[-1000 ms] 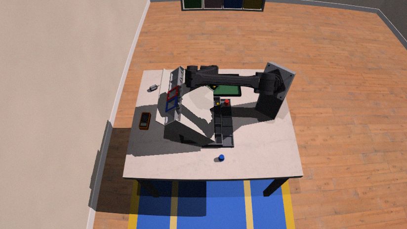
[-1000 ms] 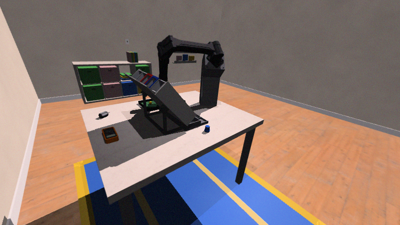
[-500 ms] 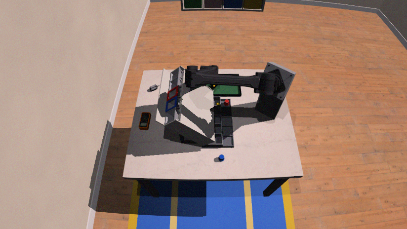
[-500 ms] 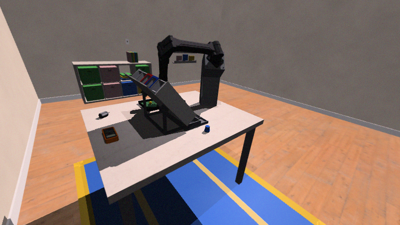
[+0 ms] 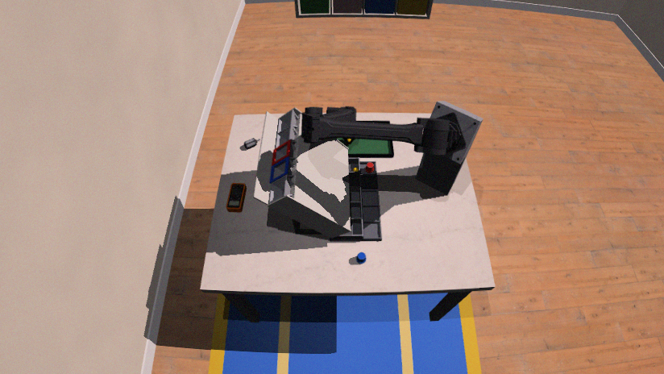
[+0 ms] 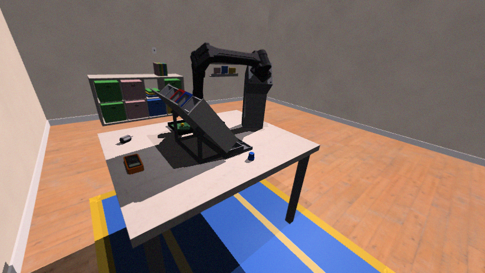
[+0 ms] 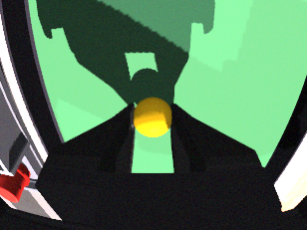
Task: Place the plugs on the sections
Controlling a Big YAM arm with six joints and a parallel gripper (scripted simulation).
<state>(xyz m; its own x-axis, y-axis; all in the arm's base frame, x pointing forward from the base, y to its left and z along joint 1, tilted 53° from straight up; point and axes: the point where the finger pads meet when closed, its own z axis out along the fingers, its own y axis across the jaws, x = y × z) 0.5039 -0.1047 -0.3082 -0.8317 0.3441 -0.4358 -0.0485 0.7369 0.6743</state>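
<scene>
My hand is 20 mm past the green marble tray, 20 mm to the left of it and 10 mm above it. Round my hand: sloped grey cover 90 mm ahead, 310 mm to the left, 190 mm above; then orange device 470 mm ahead, 330 mm to the left.
</scene>
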